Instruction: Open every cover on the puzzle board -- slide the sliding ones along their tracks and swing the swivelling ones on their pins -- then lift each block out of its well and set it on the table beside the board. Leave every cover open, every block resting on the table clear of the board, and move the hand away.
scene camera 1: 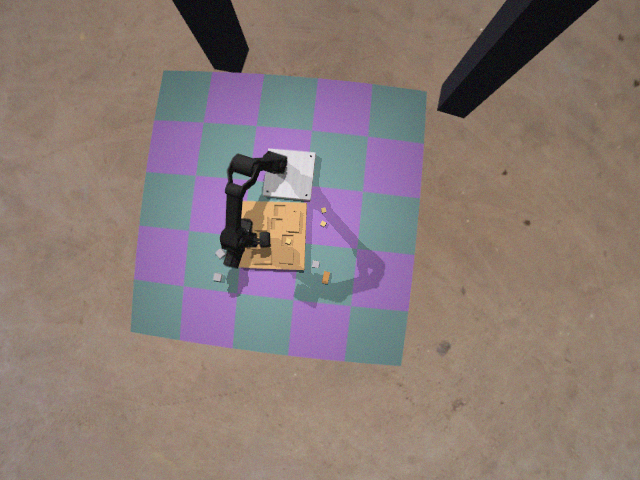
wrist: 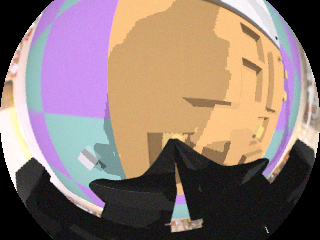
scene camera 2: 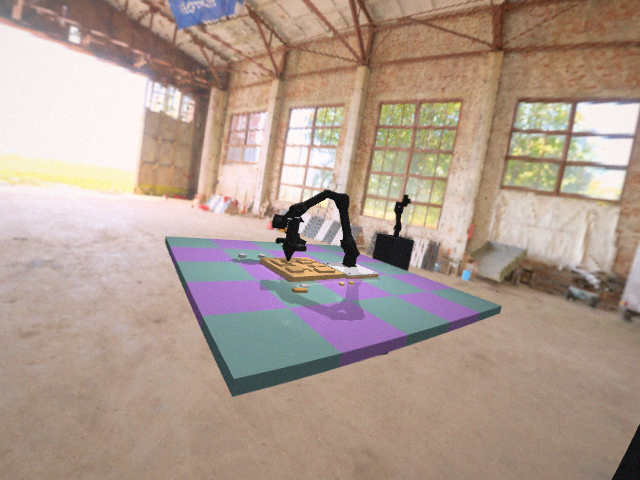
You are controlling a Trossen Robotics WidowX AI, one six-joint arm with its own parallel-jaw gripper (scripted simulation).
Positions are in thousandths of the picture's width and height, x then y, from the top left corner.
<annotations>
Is my gripper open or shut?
Shut.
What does my gripper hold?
Nothing.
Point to a tan puzzle board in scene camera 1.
434, 443
</annotations>
